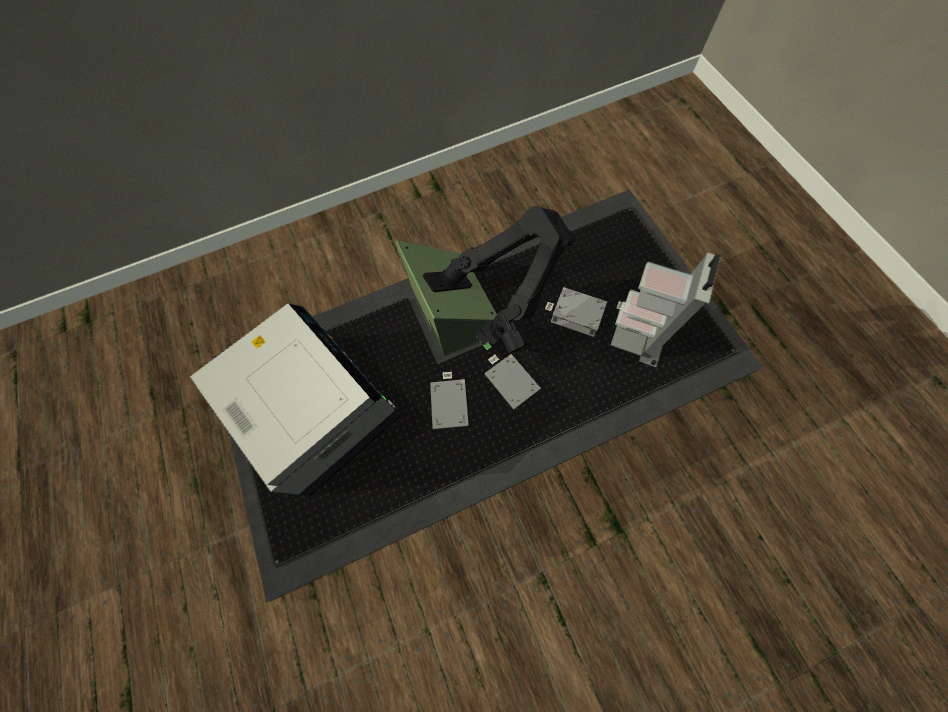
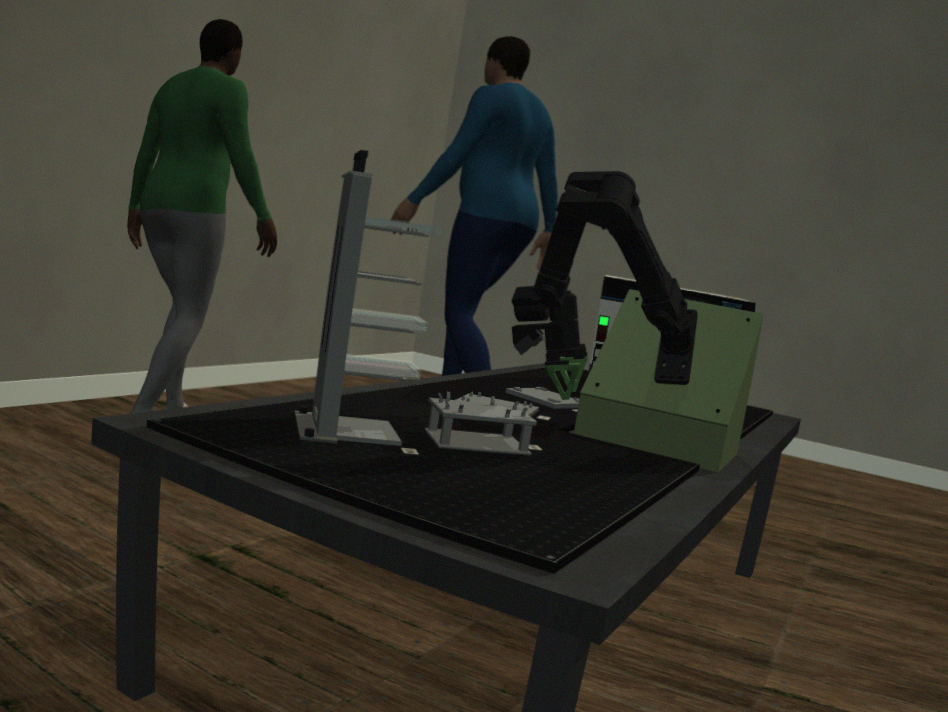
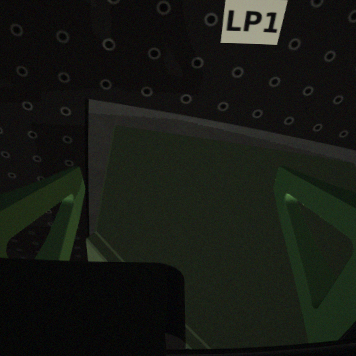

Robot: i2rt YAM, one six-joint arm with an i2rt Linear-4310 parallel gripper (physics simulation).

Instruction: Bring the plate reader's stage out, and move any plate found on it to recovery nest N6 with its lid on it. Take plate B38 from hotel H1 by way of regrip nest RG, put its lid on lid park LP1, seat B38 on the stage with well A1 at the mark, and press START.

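Frame: origin at the arm's base, x down, y right, z back, level; millimetres.
Seen in the pictures: gripper, fingertip midpoint: (image 2: 569, 395) (image 3: 178, 176); arm's base at its link origin: (image 1: 447, 281) (image 2: 676, 346).
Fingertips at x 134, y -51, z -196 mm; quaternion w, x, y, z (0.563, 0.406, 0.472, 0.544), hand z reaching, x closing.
Observation:
Offsets run from my fingertips to a thing's top centre. "pt": to the spot under its first point.
My gripper (image 1: 486, 345) (image 2: 565, 393) (image 3: 178, 176) is open and empty beside the green pedestal, near the LP1 label {pt dx +63, dy +37, dz -54 mm} (image 1: 493, 359) (image 3: 254, 22). Lid park LP1 (image 1: 512, 380) (image 2: 531, 394) is a grey plate with small posts and no lid on it. Hotel H1 (image 1: 678, 325) (image 2: 341, 306) is a tall grey column; pink-and-white plates (image 1: 665, 281) (image 2: 387, 319) sit on several of its shelves, and one shelf {dx -200, dy -425, dz -246 mm} (image 2: 389, 277) is bare. Which plate is B38 cannot be read. The white plate reader {dx -247, dy +632, dz +114 mm} (image 1: 295, 387) stands at the left; its stage does not show. A green screen button {pt dx -134, dy +415, dz -33 mm} (image 2: 603, 321) shows.
A raised two-level grey stand (image 1: 580, 308) (image 2: 482, 407), likely RG, is between the hotel and pedestal. Another flat grey nest {dx +45, dy +254, dz -107 mm} (image 1: 448, 403) lies between LP1 and the reader; its label is unreadable. The green pedestal (image 1: 463, 306) (image 2: 655, 417) (image 3: 200, 200) carries the arm. Two people (image 2: 191, 145) (image 2: 505, 145) stand behind the table.

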